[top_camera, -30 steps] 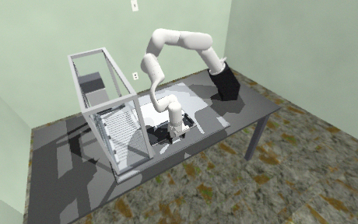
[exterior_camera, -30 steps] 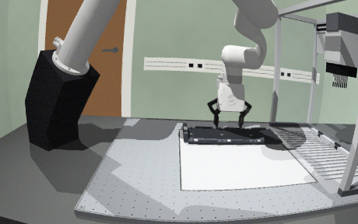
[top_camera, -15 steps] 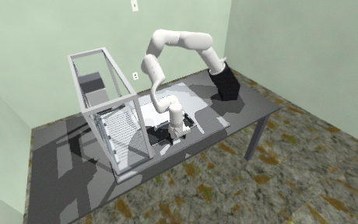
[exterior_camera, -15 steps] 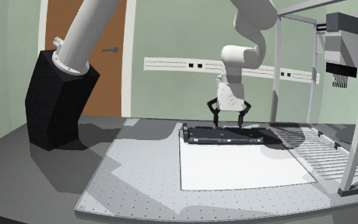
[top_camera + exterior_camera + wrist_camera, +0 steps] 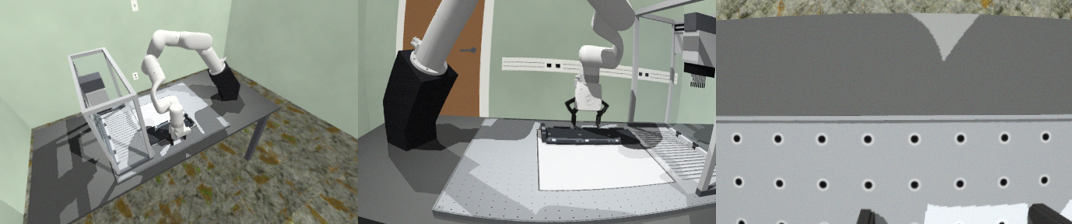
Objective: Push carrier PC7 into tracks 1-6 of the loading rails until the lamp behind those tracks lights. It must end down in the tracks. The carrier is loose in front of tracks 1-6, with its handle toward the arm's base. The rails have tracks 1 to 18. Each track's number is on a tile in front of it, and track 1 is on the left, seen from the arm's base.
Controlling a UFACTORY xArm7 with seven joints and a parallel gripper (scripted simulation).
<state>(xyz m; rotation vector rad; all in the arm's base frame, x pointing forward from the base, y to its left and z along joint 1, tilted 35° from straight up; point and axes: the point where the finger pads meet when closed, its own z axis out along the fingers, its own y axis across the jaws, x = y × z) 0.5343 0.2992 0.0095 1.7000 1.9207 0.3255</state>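
Right now my hand is 1 cm short of the carrier PC7 and 13 cm to the left of it. From my hand the other things lie so: pipetting head: 35 cm ahead, 24 cm to the right, 33 cm above; frame post: 23 cm ahead, 53 cm to the right, 23 cm above.
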